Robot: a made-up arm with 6 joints.
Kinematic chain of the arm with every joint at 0, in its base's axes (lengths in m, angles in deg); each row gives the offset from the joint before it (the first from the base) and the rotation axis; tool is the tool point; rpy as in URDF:
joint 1: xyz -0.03 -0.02 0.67 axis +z
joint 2: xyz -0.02 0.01 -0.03 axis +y
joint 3: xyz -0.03 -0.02 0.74 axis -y
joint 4: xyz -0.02 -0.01 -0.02 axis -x
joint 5: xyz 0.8 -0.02 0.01 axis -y
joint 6: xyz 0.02 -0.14 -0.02 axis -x
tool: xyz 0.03 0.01 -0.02 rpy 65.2 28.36 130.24
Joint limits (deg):
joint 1: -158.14..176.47
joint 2: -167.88..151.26
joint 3: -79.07..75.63
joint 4: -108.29..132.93
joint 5: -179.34..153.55
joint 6: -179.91..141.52
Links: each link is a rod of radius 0.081 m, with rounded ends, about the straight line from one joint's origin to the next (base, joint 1, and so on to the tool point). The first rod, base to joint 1, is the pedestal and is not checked.
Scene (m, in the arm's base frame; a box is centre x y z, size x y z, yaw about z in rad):
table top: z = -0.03
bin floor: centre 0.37 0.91 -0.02 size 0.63 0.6 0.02 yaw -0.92
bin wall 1: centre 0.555 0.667 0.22 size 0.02 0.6 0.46 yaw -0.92
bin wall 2: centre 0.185 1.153 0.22 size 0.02 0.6 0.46 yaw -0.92
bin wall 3: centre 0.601 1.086 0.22 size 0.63 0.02 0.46 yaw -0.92
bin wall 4: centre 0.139 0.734 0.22 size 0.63 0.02 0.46 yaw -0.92
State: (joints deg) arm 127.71 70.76 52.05 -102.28 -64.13 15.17
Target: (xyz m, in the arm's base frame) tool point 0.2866 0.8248 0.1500
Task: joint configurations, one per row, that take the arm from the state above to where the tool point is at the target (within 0.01 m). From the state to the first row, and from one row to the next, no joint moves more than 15 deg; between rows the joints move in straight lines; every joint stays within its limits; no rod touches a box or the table.
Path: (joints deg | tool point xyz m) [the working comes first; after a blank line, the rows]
Joints at the target: 67.52 72.18 12.17 -89.56 -69.27 16.16
Straight joint move there: touches bin wall 2, bin wall 4.

1: 115.70 63.13 41.81 -99.69 -65.99 15.42 | -0.6360 1.1051 0.5708
2: 103.69 55.50 31.57 -97.11 -67.85 15.66 | -0.3634 1.1332 0.6219
3: 91.69 47.86 21.34 -94.52 -69.71 15.91 | -0.1063 1.0885 0.6670
4: 79.68 40.23 11.10 -91.94 -71.57 16.15 | 0.1157 0.9807 0.7042
5: 67.67 32.60 0.86 -89.35 -73.43 16.40 | 0.2866 0.8248 0.7327
6: 67.62 45.79 4.63 -89.42 -72.05 16.32 | 0.3019 0.8621 0.5474
7: 67.57 58.99 8.40 -89.49 -70.66 16.24 | 0.3024 0.8630 0.3501
8: 67.52 72.18 12.17 -89.56 -69.27 16.16 | 0.2866 0.8248 0.1500

